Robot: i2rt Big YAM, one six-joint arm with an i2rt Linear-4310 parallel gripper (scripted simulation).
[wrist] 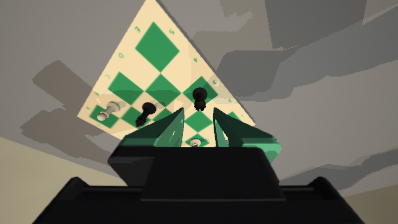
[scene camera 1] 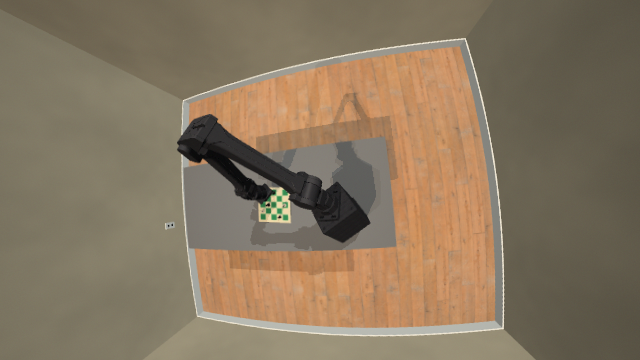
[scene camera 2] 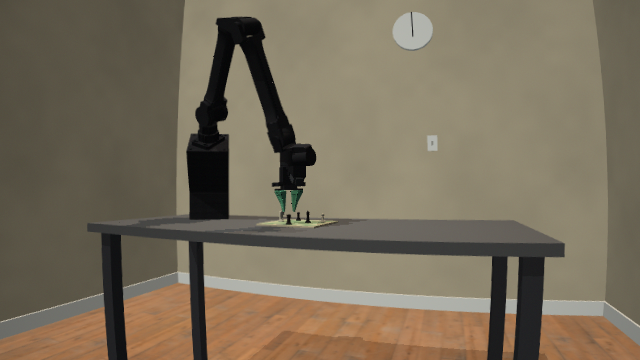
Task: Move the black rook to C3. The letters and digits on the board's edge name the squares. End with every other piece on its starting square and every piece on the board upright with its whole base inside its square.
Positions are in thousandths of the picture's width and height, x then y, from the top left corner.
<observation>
I see my gripper (wrist: 499, 498) and a green-and-cream chessboard (scene camera 1: 423, 596).
The green-and-cream chessboard is seen too in the wrist view (wrist: 388, 279).
</observation>
